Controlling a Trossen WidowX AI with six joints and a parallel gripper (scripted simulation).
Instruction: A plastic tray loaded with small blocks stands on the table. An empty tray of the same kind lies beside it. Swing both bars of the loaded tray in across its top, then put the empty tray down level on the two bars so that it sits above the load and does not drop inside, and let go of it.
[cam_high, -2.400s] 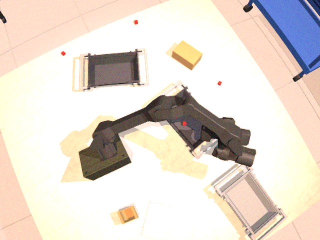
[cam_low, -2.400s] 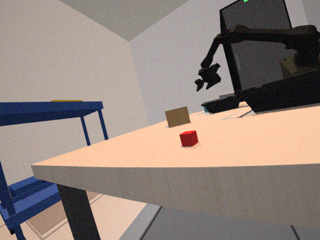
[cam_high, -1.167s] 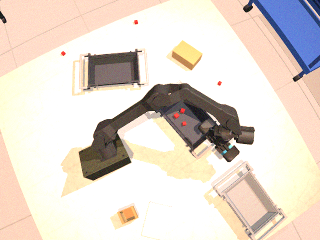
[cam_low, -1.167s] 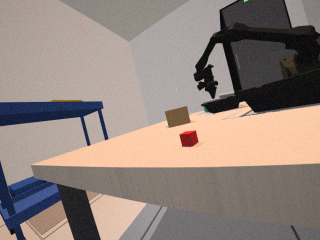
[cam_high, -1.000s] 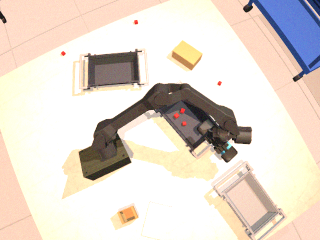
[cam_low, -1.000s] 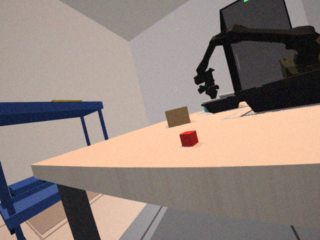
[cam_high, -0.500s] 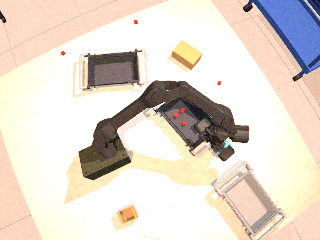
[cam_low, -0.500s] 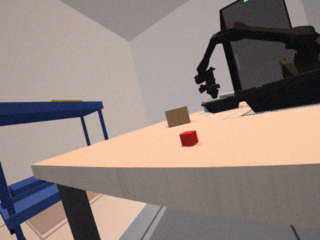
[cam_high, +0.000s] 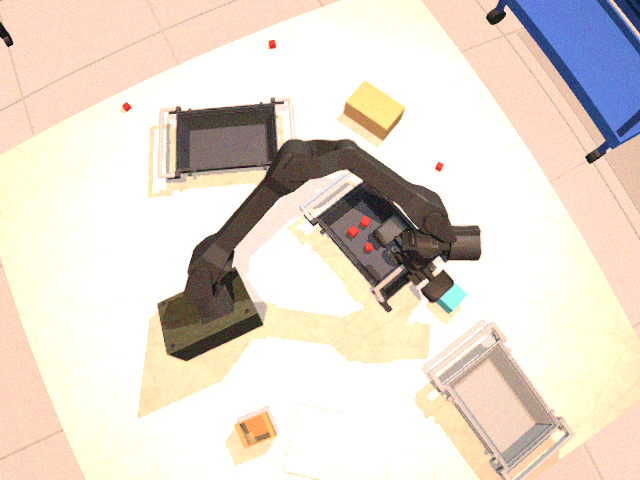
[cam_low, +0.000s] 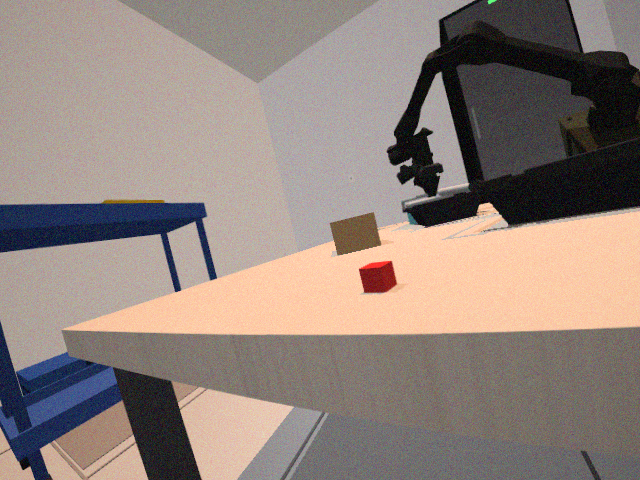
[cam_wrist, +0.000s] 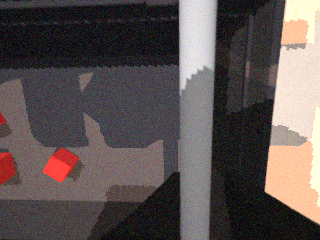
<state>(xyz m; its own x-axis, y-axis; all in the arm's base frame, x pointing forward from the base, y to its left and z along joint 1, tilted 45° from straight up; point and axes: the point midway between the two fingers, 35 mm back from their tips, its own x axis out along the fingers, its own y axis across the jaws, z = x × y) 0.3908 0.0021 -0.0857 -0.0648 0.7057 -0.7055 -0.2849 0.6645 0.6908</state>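
The cyan block is 70 mm ahead of my gripper tip, 90 mm to the right of it and 40 mm below it.
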